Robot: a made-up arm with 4 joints.
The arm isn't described. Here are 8 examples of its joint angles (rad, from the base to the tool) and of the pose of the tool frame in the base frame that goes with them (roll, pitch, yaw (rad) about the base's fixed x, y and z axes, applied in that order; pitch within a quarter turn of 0, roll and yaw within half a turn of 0; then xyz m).
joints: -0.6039 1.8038 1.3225 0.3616
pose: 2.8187 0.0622 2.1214 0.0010 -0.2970 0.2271
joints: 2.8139 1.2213 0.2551 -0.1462
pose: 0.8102 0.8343 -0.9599 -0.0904 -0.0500 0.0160
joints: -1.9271 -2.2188 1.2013 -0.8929
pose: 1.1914 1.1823 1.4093 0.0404 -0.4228 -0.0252
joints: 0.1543 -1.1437 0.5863 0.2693
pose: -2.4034 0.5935 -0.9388 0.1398 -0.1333 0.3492
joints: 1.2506 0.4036 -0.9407 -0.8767
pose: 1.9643 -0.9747 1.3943 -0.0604 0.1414 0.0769
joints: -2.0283 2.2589 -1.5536 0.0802
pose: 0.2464 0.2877 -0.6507 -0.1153 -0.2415 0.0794
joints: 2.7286 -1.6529 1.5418 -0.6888
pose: 1.9979 -0.2009 0.6356 0.0065 0.0742 -0.0417
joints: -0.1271 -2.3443 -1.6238 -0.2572
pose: -2.8623 -1.1621 2.5724 0.0945 -0.4087 0.2013
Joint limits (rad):
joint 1: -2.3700..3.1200
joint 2: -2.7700..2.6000
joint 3: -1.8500..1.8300
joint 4: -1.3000..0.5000
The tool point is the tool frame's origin. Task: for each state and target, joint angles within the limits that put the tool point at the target. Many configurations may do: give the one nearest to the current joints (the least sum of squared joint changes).
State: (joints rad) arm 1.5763 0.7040 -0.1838 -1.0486
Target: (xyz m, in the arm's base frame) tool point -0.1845 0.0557 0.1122
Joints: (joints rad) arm 1.6290 0.5678 -0.2842 -1.1174
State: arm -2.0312 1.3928 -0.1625 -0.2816
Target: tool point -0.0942 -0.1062 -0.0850
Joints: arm -2.3486 1.7674 0.0654 -0.8212
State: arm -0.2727 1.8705 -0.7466 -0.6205
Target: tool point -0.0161 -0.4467 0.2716
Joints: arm 0.1134 2.2745 -0.2363 -1.2285
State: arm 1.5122 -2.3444 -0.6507 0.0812
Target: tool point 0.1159 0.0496 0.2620
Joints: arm 2.2869 -2.5754 -0.6121 -0.0595
